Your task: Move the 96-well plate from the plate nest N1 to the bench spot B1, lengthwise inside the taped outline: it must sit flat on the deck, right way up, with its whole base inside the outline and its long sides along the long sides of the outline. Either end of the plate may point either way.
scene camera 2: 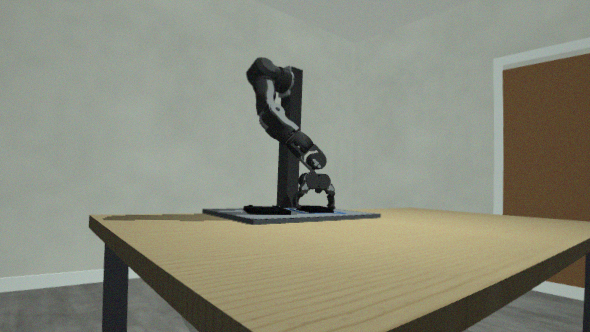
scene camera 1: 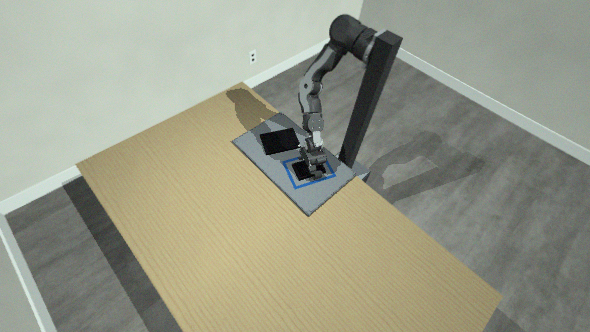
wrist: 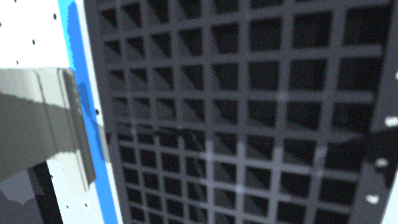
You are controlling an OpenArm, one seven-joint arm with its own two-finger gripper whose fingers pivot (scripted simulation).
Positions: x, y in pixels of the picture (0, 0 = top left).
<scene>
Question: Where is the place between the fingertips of my gripper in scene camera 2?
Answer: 314, 208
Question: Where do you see a black plate nest N1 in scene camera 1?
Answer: At 280, 141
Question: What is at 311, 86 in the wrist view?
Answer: A black 96-well plate.
</scene>
